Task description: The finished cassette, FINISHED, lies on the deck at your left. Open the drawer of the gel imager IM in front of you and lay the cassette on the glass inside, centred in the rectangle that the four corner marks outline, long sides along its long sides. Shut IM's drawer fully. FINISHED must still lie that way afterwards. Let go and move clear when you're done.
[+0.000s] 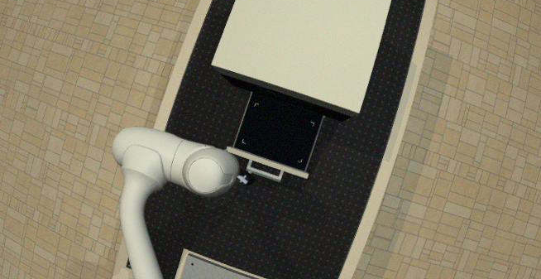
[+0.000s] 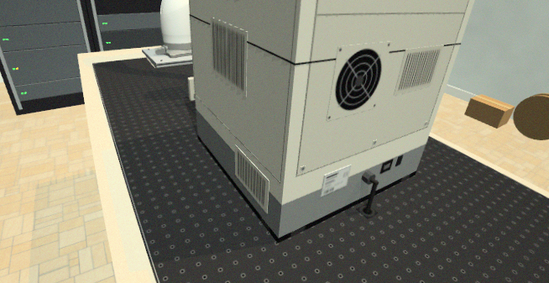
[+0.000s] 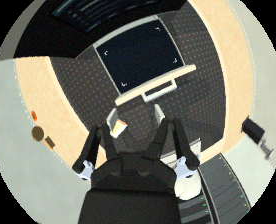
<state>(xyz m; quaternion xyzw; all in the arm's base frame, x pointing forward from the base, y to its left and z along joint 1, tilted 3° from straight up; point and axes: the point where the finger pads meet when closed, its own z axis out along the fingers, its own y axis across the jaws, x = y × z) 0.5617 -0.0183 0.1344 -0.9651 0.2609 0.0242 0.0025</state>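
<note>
My hand is 160 mm to the right of the cassette, 160 mm above it and 50 mm past it.
</note>
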